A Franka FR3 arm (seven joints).
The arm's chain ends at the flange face. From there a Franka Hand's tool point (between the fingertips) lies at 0.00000 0.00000 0.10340 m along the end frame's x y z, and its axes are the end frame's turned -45 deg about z.
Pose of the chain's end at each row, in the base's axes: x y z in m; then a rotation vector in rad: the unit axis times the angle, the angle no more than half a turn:
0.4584 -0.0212 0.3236 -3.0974 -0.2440 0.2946
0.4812 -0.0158 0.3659 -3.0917 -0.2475 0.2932
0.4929 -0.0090 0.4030 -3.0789 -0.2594 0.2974
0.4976 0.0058 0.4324 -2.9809 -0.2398 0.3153
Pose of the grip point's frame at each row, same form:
0.4389 -0.0206 0.2221 -2.7082 -1.3802 0.2542
0.4617 -0.0147 0.2644 -2.7024 -1.3815 0.2498
0.4729 -0.0068 0.3016 -2.6863 -1.3875 0.2471
0.4751 0.0178 0.3322 -2.6079 -1.3345 0.2094

